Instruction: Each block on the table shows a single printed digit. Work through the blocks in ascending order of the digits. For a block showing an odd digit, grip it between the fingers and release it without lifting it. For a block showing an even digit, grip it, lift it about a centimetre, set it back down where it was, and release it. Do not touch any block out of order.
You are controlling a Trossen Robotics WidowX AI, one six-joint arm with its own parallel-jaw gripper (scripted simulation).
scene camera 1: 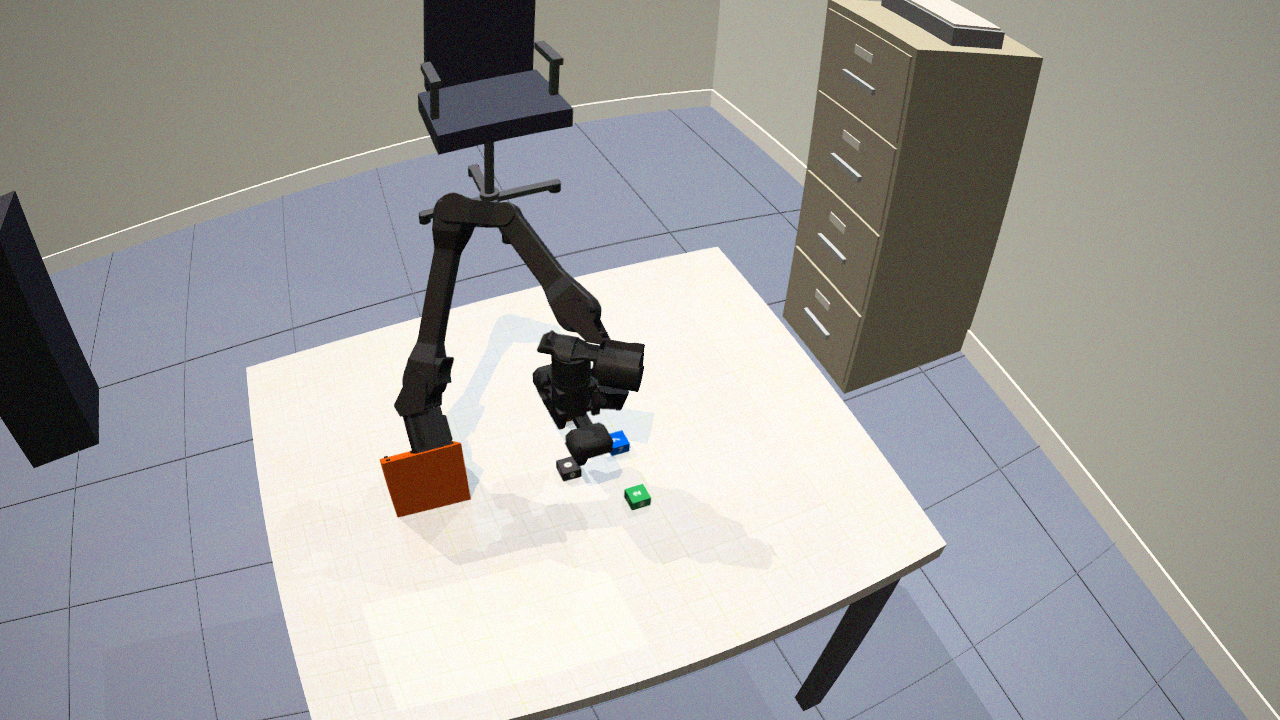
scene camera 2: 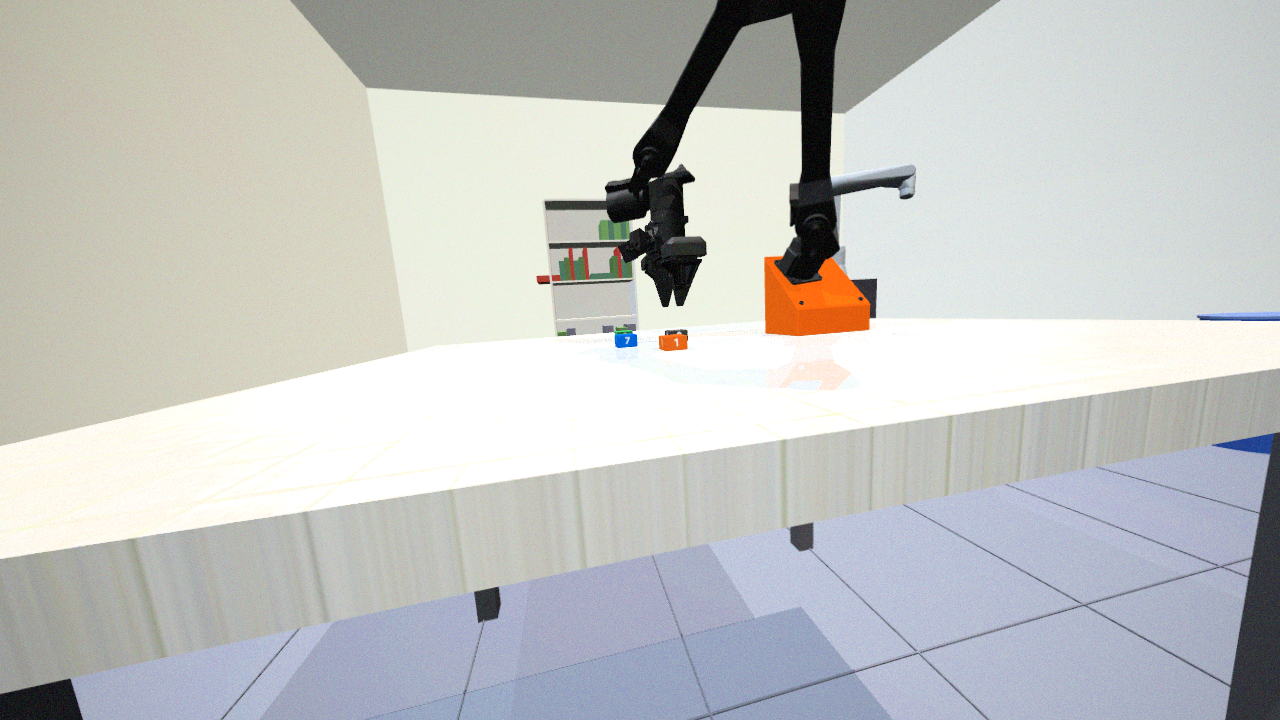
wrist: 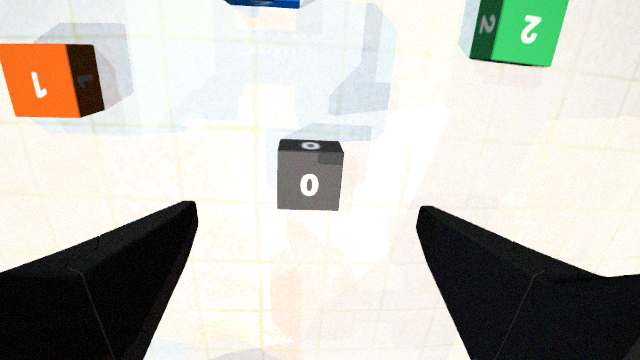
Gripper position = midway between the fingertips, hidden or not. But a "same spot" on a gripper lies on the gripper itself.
Labels:
my gripper: scene camera 1; scene camera 2; wrist 310, 215
same spot on my gripper: [scene camera 1: 560, 423] = [scene camera 2: 681, 298]

